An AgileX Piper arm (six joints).
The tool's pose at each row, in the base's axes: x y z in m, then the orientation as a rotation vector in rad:
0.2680 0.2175 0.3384 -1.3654 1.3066 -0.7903
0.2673 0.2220 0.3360 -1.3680 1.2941 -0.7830
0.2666 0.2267 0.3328 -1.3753 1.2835 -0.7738
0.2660 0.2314 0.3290 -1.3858 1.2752 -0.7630
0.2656 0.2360 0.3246 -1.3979 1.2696 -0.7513
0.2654 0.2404 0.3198 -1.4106 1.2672 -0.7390
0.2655 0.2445 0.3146 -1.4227 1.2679 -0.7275
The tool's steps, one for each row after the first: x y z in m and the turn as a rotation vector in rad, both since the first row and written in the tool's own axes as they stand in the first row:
-0.0040 0.0031 0.0010 0.0024 -0.0129 -0.0020
-0.0081 0.0070 0.0022 -0.0001 -0.0258 -0.0052
-0.0120 0.0114 0.0036 -0.0064 -0.0382 -0.0088
-0.0156 0.0163 0.0054 -0.0157 -0.0494 -0.0120
-0.0190 0.0215 0.0074 -0.0271 -0.0588 -0.0142
-0.0219 0.0270 0.0097 -0.0396 -0.0656 -0.0154

